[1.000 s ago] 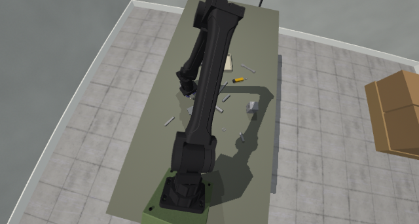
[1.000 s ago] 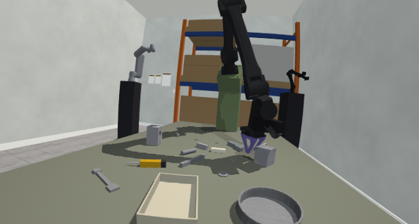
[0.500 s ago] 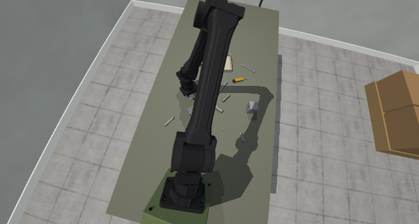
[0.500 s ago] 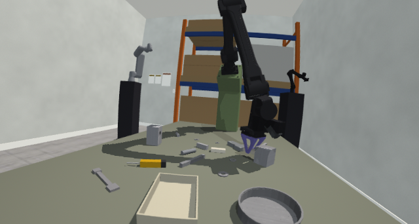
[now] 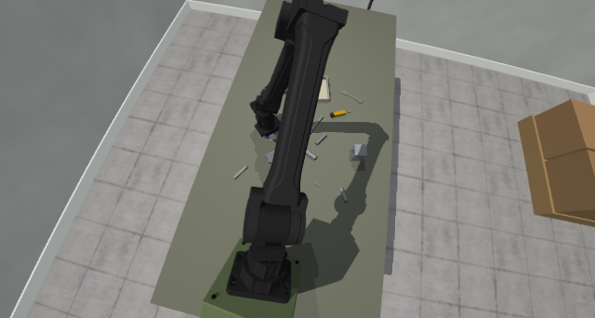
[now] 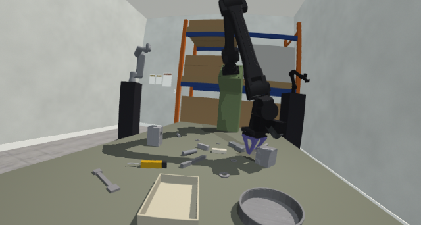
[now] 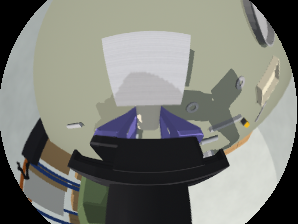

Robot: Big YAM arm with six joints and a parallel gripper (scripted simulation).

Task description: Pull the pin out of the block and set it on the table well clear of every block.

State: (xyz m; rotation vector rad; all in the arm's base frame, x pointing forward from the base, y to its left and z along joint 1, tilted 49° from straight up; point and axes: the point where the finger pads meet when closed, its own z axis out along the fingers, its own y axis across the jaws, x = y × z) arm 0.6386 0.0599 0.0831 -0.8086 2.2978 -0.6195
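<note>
My gripper is now 10 mm to the right of the cream pin and 10 mm short of it. Also, from my hand: cream tray (290 mm ahead, 230 mm to the right, 20 mm below); then cream piece (120 mm to the right, 50 mm behind, 20 mm below); then round grey dish (310 mm ahead, 50 mm to the right, 20 mm below).
</note>
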